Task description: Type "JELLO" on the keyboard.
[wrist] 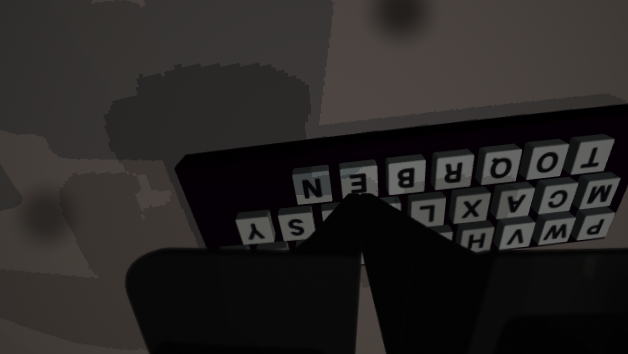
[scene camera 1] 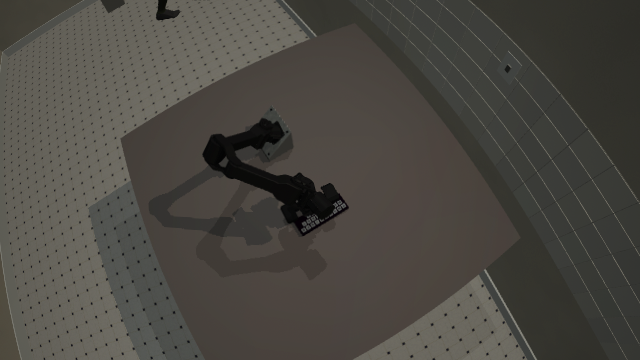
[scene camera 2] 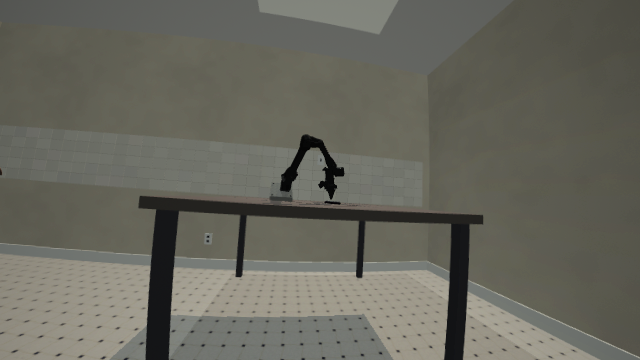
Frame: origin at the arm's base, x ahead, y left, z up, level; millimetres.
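Seen in the pictures: gripper, fingertip midpoint: [wrist: 358, 205] [scene camera 1: 312, 213] [scene camera 2: 331, 199]; arm's base, origin of the base link: [scene camera 1: 275, 132] [scene camera 2: 285, 188].
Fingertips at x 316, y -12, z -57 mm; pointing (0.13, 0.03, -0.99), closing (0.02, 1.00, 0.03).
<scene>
Offsets run from my fingertips to a thing's middle.
The black keyboard @(dx +13, dy +25, dz -19 mm) [scene camera 1: 308, 224] [scene camera 2: 333, 202] [wrist: 225, 175] lies on the table with pale lettered keys, upside down in the wrist view. My gripper [scene camera 2: 331, 198] [wrist: 358, 205] is shut and empty, pointing down. In the wrist view its tips cover the lower edge of the E key @(dx -3, dy +1, dz -12 mm) [wrist: 358, 177]; whether they touch it I cannot tell. The L key @(dx +12, dy +30, dz -12 mm) [wrist: 428, 209] and the O key @(dx -10, dy +73, dz -12 mm) [wrist: 548, 161] show to the right. The J key is mostly hidden behind the fingers. In scene camera 1 the hand hides the fingertips and the keyboard's middle.
The N key @(dx -2, dy -17, dz -12 mm) [wrist: 312, 186] and B key @(dx -5, dy +19, dz -12 mm) [wrist: 406, 176] flank E. The arm's base plate [scene camera 1: 271, 114] [scene camera 2: 281, 193] stands on the brown table [scene camera 1: 400, 150] [scene camera 2: 310, 213]. A person's foot [scene camera 1: 167, 14] shows on the floor beyond the table.
</scene>
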